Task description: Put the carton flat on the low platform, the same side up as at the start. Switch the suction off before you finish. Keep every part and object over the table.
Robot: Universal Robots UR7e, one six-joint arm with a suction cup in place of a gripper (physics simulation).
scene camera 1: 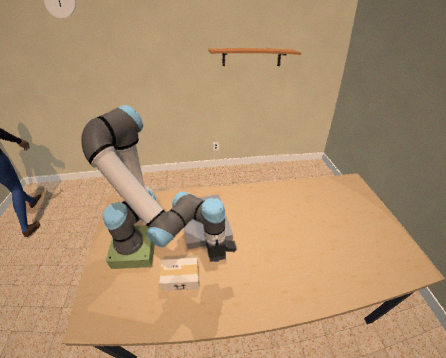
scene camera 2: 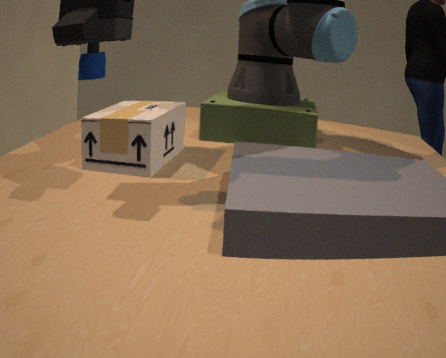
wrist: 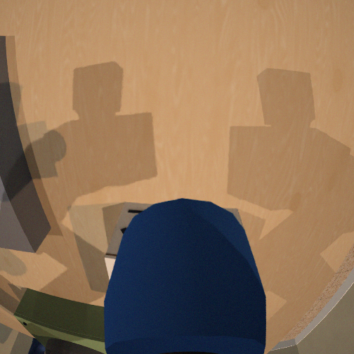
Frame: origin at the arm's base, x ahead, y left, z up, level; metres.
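Seen in the pictures: end effector, tool point: [scene camera 2: 91, 78]; arm's base, origin of the base link: [scene camera 1: 128, 242] [scene camera 2: 264, 99].
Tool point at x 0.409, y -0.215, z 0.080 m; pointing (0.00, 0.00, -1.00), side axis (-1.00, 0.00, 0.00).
Observation:
Pixels of each thing's top centre, then the offset from my tool point to it. Level surfaces: height alone.
- white carton, middle of its top: [scene camera 2: 135, 108] [scene camera 1: 178, 270] dx -0.166, dy +0.013, dz -0.069 m
- low grey platform, middle of its top: [scene camera 2: 361, 176] [scene camera 1: 204, 216] dx -0.003, dy +0.337, dz -0.103 m
- wooden table, its level: dz -0.151 m
The white carton [scene camera 1: 179, 282] [scene camera 2: 167, 137] [wrist: 117, 241] has a tan tape band on top and black arrows that point up on its sides. It lies flat on the table, beside the low grey platform [scene camera 1: 194, 239] [scene camera 2: 330, 190] [wrist: 17, 230]. My suction gripper [scene camera 1: 215, 259] [scene camera 2: 92, 78] [wrist: 184, 240], with a blue cup, hangs in the air, higher than the carton's top and apart from it. Nothing hangs from the cup, and the suction is off. In the wrist view the cup hides most of the carton. The arm hides part of the platform in scene camera 1.
The arm's green base block [scene camera 1: 131, 258] [scene camera 2: 257, 124] [wrist: 65, 312] stands behind the carton and platform in scene camera 2. The wooden table [scene camera 1: 310, 250] [scene camera 2: 200, 305] has its near edge below the carton in scene camera 1. A person [scene camera 1: 15, 180] [scene camera 2: 427, 65] is beyond the table.

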